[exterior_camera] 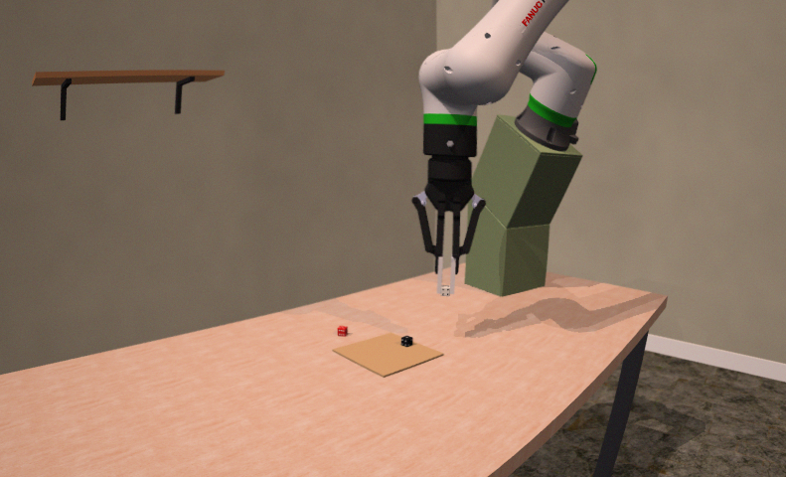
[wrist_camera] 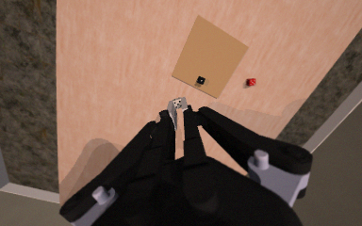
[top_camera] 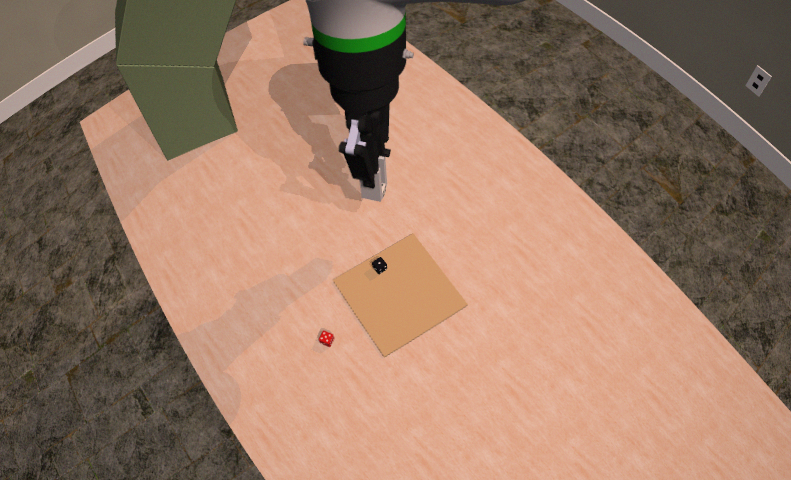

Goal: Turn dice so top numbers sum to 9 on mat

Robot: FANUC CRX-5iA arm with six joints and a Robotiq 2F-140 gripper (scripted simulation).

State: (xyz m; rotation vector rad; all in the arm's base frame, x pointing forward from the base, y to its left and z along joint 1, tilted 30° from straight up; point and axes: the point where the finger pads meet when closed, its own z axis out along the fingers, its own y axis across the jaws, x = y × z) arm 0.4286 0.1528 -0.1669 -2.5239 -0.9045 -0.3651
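Now: hand 11 cm short of the tan square mat, 3 cm to the left of it and 13 cm above it. Round my hand: black die (6 cm ahead, 4 cm to the right, 12 cm below); white die (3 cm below); red die (11 cm ahead, 16 cm to the right, 13 cm below).
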